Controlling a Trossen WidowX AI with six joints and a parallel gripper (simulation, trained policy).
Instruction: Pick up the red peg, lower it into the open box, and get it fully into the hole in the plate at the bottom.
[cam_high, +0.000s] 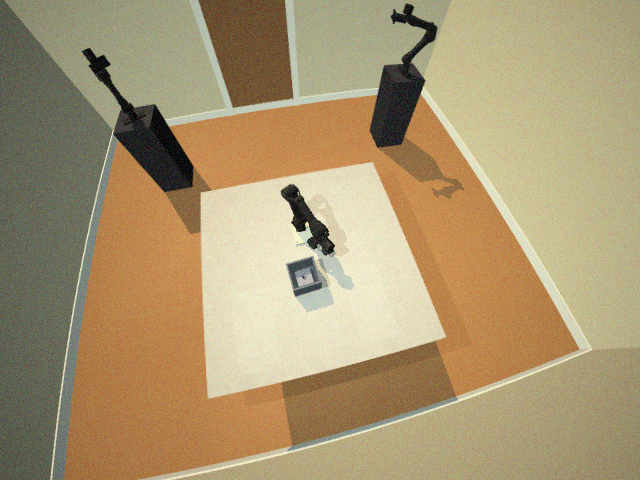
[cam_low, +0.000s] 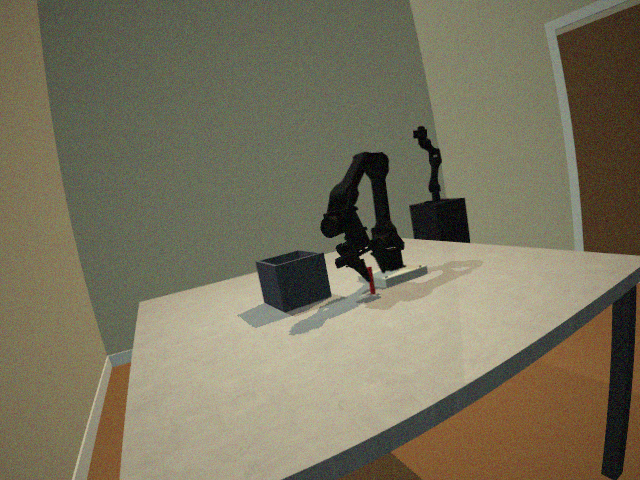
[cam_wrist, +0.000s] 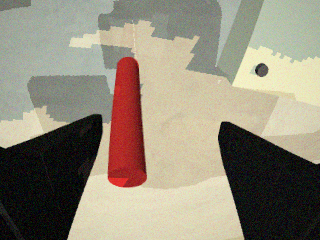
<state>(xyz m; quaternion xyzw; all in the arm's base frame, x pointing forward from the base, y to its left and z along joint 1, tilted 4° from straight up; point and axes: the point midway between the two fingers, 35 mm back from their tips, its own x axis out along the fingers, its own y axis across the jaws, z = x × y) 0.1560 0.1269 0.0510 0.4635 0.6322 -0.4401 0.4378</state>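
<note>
The red peg lies 2 cm ahead of my gripper tip, 1 cm to the right of it and 1 cm below it. From my gripper tip the other things lie so: grey plate: 20 cm ahead, 17 cm to the right.
</note>
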